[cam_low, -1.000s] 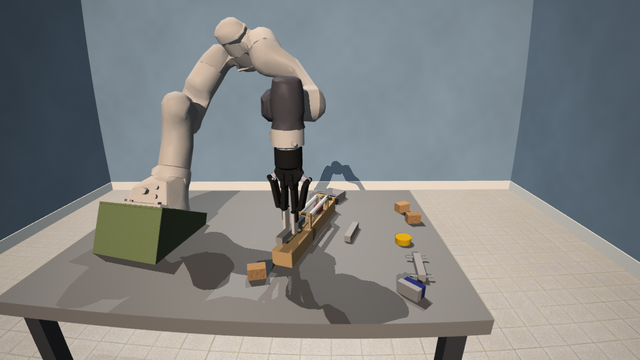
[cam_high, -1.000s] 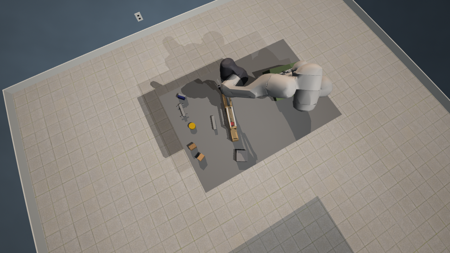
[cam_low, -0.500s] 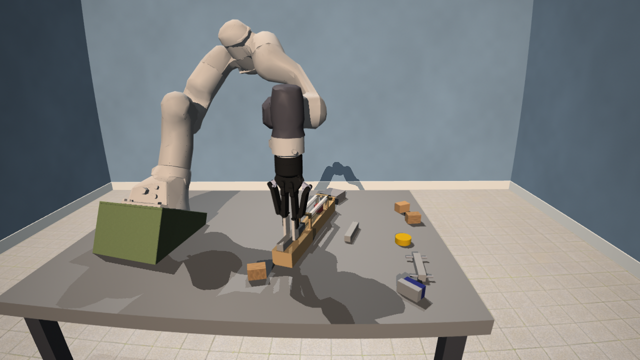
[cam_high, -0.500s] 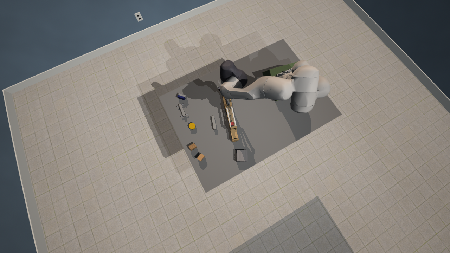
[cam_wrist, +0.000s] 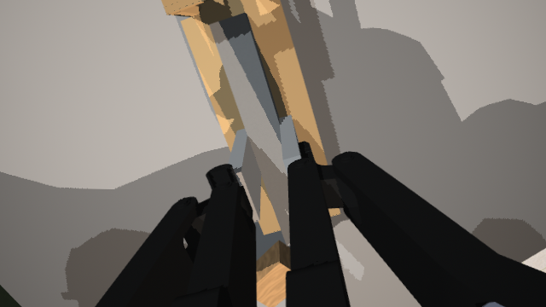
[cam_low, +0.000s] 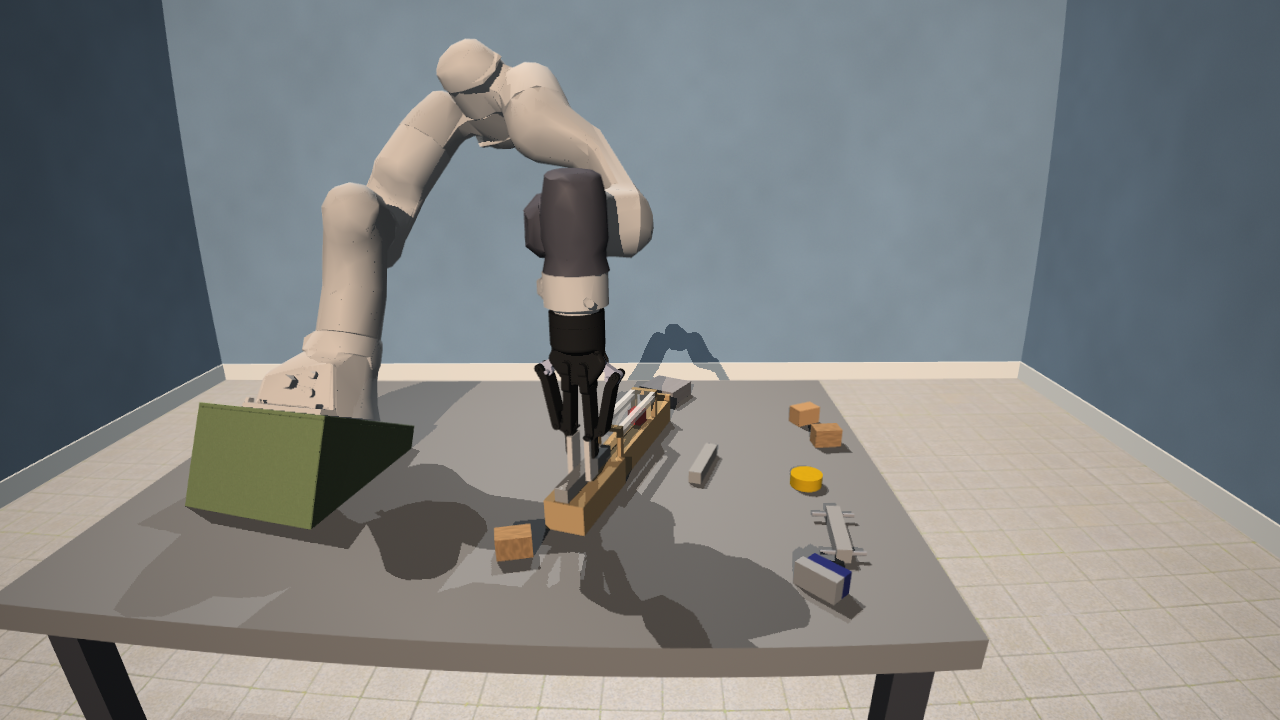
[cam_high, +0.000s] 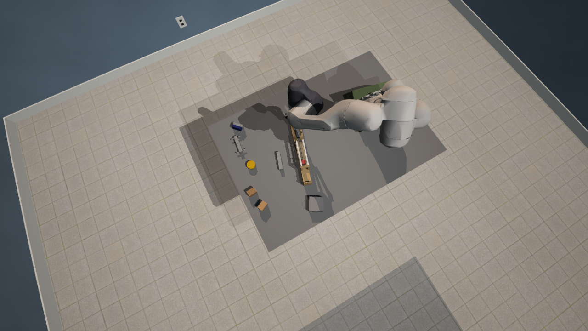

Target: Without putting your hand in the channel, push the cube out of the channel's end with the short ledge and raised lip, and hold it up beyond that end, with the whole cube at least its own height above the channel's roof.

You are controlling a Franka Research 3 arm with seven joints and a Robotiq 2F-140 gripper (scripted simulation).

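Right now the long grey bar is 30 mm below my hand. Also, from my hand: short grey bar (190 mm ahead, 110 mm to the left, 80 mm below); red cube (90 mm ahead, 210 mm to the left, 30 mm below); long wooden channel (70 mm ahead, 160 mm to the left, 30 mm below).
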